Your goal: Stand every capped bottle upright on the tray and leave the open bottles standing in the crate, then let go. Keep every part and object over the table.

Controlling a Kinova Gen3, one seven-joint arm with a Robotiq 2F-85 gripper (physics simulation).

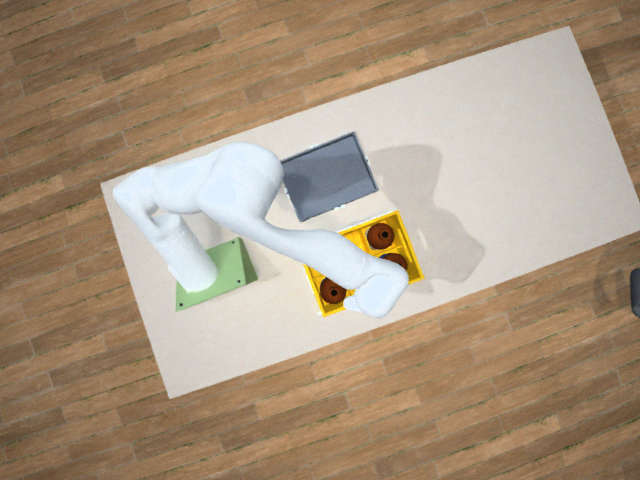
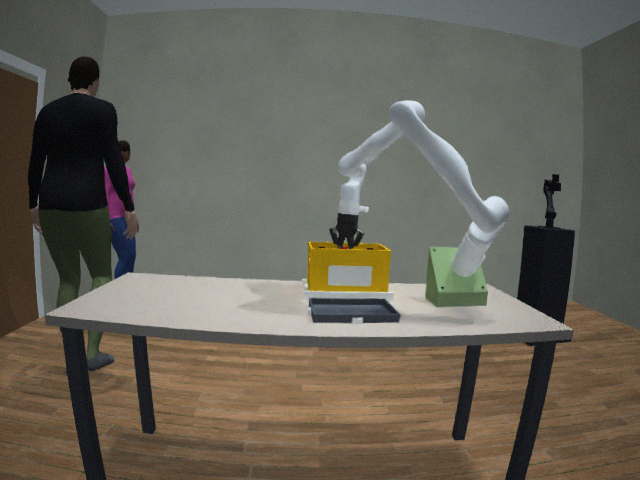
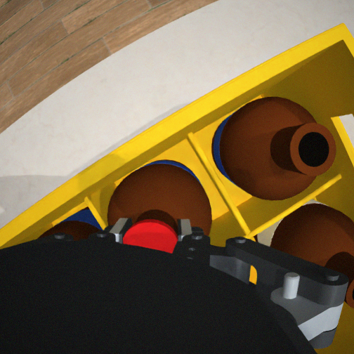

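Where they show: arm's base, origin of the base link: [image 1: 202,277] [image 2: 462,266].
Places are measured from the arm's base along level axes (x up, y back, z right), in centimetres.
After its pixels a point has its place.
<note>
My gripper [image 2: 345,244] @[z 18.1, x 0.0, y -39.9 cm] [image 3: 154,234] points down at the yellow crate [image 1: 412,249] @[z 15.9, x 4.7, y -53.0 cm] [image 2: 317,268] @[z 5.2, x -2.1, y -51.4 cm] [image 3: 250,80]. It is shut on the red cap [image 3: 149,237] of a brown bottle [image 3: 160,192], which stands in a middle compartment. An open brown bottle [image 1: 333,290] @[z 17.1, x 3.4, y -30.5 cm] [image 3: 260,145] stands in the corner compartment beside it. Another brown bottle [image 3: 310,240] stands diagonally from the capped one, its mouth partly cut off. A further open bottle [image 1: 376,237] @[z 9.4, x -0.2, y -46.7 cm] stands near the tray side. One more bottle [image 1: 395,259] @[z 16.8, x -0.3, y -48.9 cm] [image 3: 72,233] is partly hidden, its top not visible. The grey tray [image 1: 330,175] @[z -13.2, x -12.3, y -43.9 cm] [image 2: 354,310] @[z -11.0, x -12.3, y -41.4 cm] holds no bottles.
The crate's long side faces the tray across a narrow gap. The arm's green base block [image 1: 230,268] @[z 0.9, x 0.5, y -8.0 cm] [image 2: 460,297] @[z -7.4, x -9.7, y -3.4 cm] stands on the table [image 1: 516,129] @[z -2.8, x -12.8, y -102.8 cm] [image 2: 206,310] @[z -11.8, x -12.8, y -87.0 cm]. The crate stands near one long table edge. Two people [image 2: 77,149] [image 2: 118,206] stand beyond the table.
</note>
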